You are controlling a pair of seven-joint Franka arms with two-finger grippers.
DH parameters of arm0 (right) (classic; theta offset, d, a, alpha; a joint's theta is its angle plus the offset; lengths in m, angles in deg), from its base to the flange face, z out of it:
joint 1: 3.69 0.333 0 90
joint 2: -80.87 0 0 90
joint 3: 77.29 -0.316 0.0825 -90
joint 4: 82 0 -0.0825 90
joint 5: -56.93 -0.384 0 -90
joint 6: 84.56 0 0.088 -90
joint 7: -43.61 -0.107 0 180
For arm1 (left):
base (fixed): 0 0 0 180
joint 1: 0.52 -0.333 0 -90
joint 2: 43.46 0 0 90
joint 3: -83.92 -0.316 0.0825 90
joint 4: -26.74 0 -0.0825 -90
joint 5: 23.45 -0.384 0 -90
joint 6: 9.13 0 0.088 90
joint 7: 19.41 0.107 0 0
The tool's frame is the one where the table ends.
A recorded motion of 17 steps. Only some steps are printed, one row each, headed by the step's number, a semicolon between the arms.
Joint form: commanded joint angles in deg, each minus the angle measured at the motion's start. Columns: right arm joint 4, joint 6, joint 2, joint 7, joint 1, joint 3, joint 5; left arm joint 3, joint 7, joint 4, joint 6, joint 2, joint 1, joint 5.
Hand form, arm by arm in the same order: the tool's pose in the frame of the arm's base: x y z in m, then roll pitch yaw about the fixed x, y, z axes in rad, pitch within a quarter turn. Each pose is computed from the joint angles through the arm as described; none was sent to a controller.
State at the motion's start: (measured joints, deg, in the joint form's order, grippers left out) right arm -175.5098 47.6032 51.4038 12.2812 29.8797 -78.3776 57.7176; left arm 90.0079 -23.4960 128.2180 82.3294 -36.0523 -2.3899 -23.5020
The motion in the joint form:
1: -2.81 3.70 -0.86 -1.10 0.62 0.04 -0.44; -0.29 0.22 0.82 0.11 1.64 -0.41 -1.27
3: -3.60 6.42 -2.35 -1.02 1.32 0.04 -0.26; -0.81 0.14 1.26 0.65 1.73 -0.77 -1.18
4: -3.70 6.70 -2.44 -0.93 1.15 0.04 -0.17; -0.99 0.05 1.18 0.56 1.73 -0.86 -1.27
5: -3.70 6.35 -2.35 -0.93 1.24 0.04 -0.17; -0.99 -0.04 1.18 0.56 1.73 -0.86 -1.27
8: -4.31 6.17 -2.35 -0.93 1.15 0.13 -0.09; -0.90 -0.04 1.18 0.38 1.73 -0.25 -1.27
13: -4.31 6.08 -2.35 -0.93 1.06 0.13 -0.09; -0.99 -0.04 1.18 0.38 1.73 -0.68 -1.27
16: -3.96 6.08 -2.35 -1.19 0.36 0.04 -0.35; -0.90 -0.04 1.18 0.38 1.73 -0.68 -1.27
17: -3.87 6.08 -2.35 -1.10 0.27 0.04 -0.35; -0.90 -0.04 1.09 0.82 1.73 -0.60 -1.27
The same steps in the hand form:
1: 0.5662 0.3980 0.3096 -3.0510 -0.1333 0.0437; 0.5039 -0.0323 0.6087 -3.1007 0.0275 0.0071
3: 0.5612 0.4049 0.2903 -3.0486 -0.1410 0.0589; 0.5045 -0.0244 0.6068 -3.1038 0.0242 0.0236
4: 0.5623 0.4032 0.2889 -3.0490 -0.1431 0.0585; 0.5045 -0.0218 0.6073 -3.1026 0.0242 0.0298
5: 0.5613 0.4038 0.2893 -3.0515 -0.1393 0.0605; 0.5045 -0.0218 0.6073 -3.1026 0.0241 0.0313
8: 0.5598 0.4003 0.2842 -3.0606 -0.1286 0.0597; 0.5038 -0.0280 0.6070 -3.1021 0.0272 0.0193
13: 0.5604 0.3993 0.2840 -3.0614 -0.1273 0.0583; 0.5041 -0.0233 0.6070 -3.1024 0.0272 0.0283
16: 0.5660 0.3942 0.2868 -3.0538 -0.1297 0.0390; 0.5040 -0.0242 0.6070 -3.1021 0.0272 0.0268
17: 0.5670 0.3935 0.2875 -3.0532 -0.1312 0.0389; 0.5049 -0.0250 0.6084 -3.1028 0.0180 0.0251

